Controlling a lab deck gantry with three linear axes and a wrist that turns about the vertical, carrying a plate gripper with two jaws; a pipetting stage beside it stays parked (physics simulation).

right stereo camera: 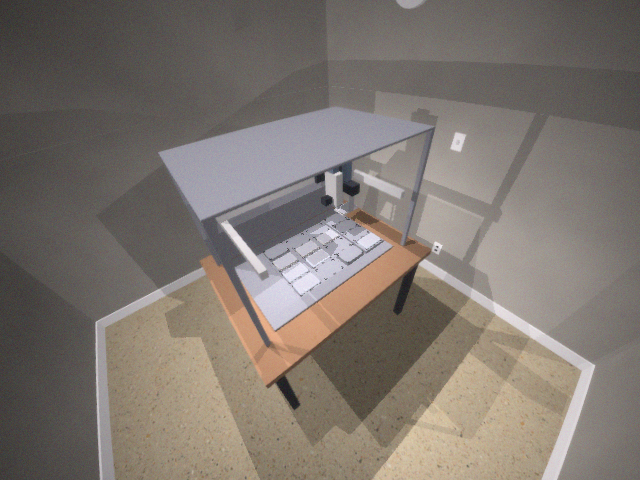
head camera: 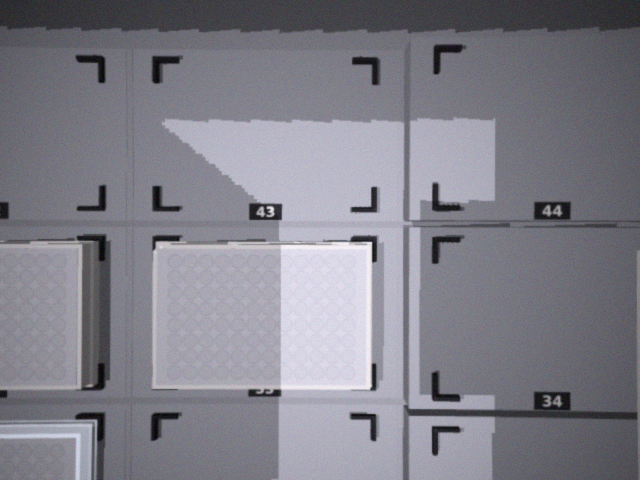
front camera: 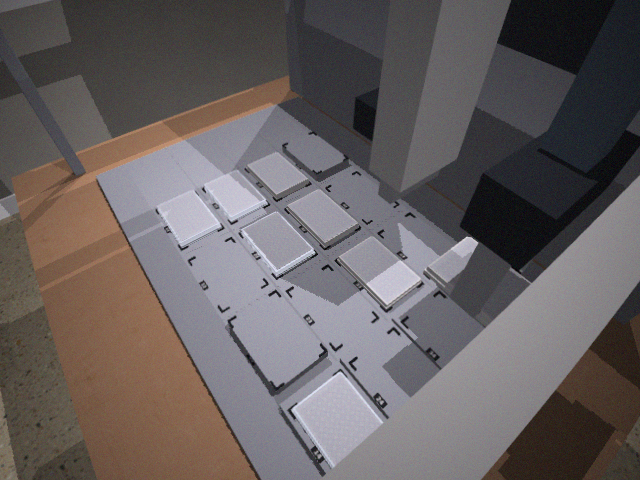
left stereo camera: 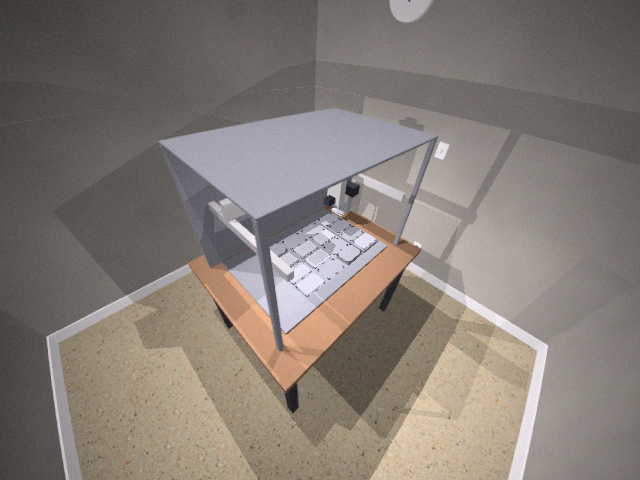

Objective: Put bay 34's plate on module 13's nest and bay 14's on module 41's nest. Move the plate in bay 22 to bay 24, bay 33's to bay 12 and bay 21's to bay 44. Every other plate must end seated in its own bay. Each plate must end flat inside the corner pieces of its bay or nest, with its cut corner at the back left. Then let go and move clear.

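Where they show: gripper, fingertip midpoint: (right stereo camera: pixel 346 208) (front camera: pixel 486 285) (left stereo camera: pixel 342 208); robot's base at its link origin: (right stereo camera: pixel 301 295) (front camera: pixel 157 210) (left stereo camera: pixel 307 296).
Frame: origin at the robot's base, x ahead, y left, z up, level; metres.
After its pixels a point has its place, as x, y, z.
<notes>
My gripper (front camera: pixel 478 284) {0.556, 0.257, 0.160} is shut on bay 34's plate (front camera: pixel 448 262) {0.506, 0.241, 0.167} (left stereo camera: pixel 338 211) {0.504, 0.249, 0.167} (right stereo camera: pixel 341 210) {0.511, 0.251, 0.167}, held above the deck at the back right; a jaw hides part of it. Bay 34 (head camera: pixel 522 315) {0.540, 0.259, 0.014} is empty beneath. Bay 14's plate (front camera: pixel 338 415) {0.538, 0.044, 0.029} sits front right. Module 13's nest (front camera: pixel 279 343) {0.405, 0.040, 0.019} and module 41's nest (front camera: pixel 315 152) {0.065, 0.364, 0.019} are empty. Plates sit in bay 33 (front camera: pixel 379 271) {0.399, 0.251, 0.015} (head camera: pixel 217 315) {0.367, 0.258, 0.014}, bay 22 (front camera: pixel 278 242) {0.237, 0.148, 0.015} and bay 21 (front camera: pixel 235 195) {0.076, 0.147, 0.014}. Bay 12 (front camera: pixel 227 276) {0.236, 0.039, 0.000}, bay 24 (front camera: pixel 395 361) {0.530, 0.160, 0.015} and bay 44 (head camera: pixel 558 129) {0.559, 0.364, 0.015} hold no plate.
Other plates sit in bay 11 (front camera: pixel 190 219) {0.082, 0.042, 0.014}, bay 31 (front camera: pixel 278 174) {0.074, 0.255, 0.014} and bay 32 (front camera: pixel 323 217) {0.238, 0.253, 0.014} (head camera: pixel 38 315) {0.266, 0.258, 0.014}. A pale beam (front camera: pixel 516 392) {0.628, 0.030, 0.400} crosses the front right. A pale column (front camera: pixel 398 103) {0.431, 0.181, 0.367} stands behind the deck. Enclosure posts (left stereo camera: pixel 267 289) (right stereo camera: pixel 416 191) stand at the table's corners.
</notes>
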